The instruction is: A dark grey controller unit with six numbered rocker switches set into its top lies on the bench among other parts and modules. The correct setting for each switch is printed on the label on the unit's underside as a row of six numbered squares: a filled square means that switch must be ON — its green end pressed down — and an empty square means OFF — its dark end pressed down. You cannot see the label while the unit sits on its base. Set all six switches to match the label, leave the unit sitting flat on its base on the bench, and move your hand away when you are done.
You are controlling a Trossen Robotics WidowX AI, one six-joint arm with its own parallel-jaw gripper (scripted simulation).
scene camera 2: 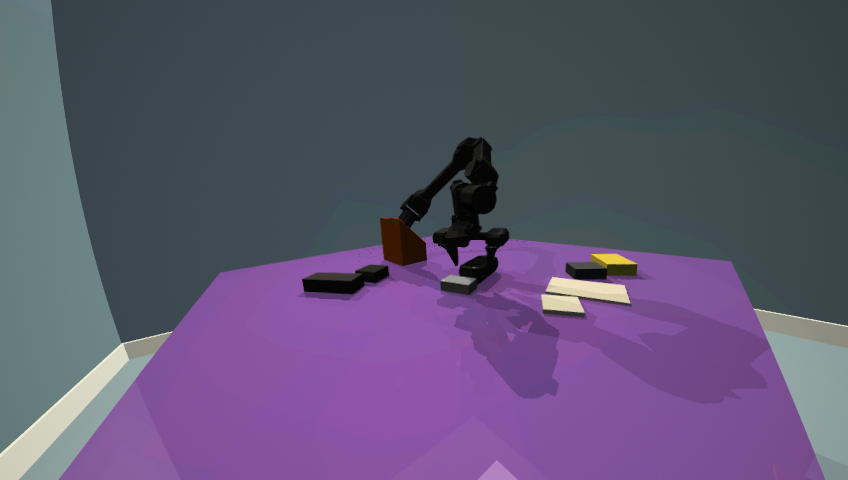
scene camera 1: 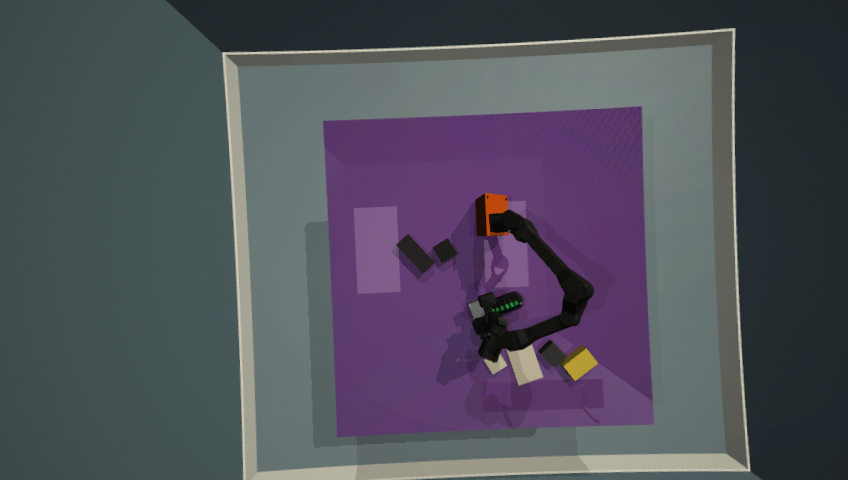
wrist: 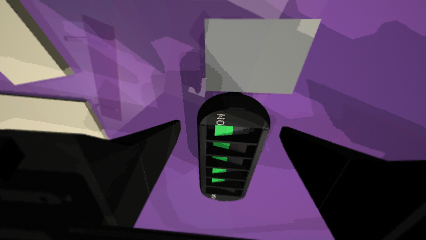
A yellow block shows in scene camera 2 and in scene camera 1; in the wrist view it is hidden by the gripper. The same spot on the yellow block: point(scene camera 2: 615, 264) is point(scene camera 1: 566, 370).
